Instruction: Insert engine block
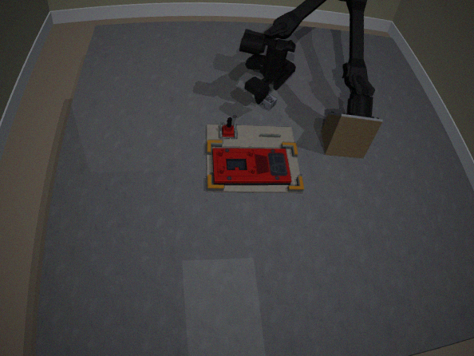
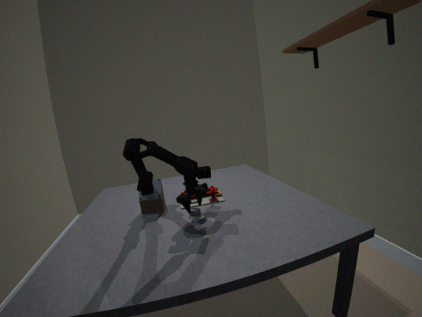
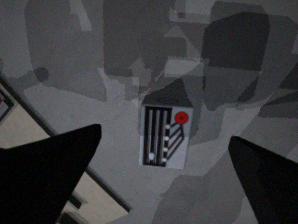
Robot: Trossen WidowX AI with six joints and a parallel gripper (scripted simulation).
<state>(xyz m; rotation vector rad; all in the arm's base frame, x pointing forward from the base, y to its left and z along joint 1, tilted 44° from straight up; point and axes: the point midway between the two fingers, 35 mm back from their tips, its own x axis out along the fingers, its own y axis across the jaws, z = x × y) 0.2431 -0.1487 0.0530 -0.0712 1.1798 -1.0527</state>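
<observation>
Right now the engine block is 10 mm to the left of my gripper tip and 20 mm below it.
</observation>
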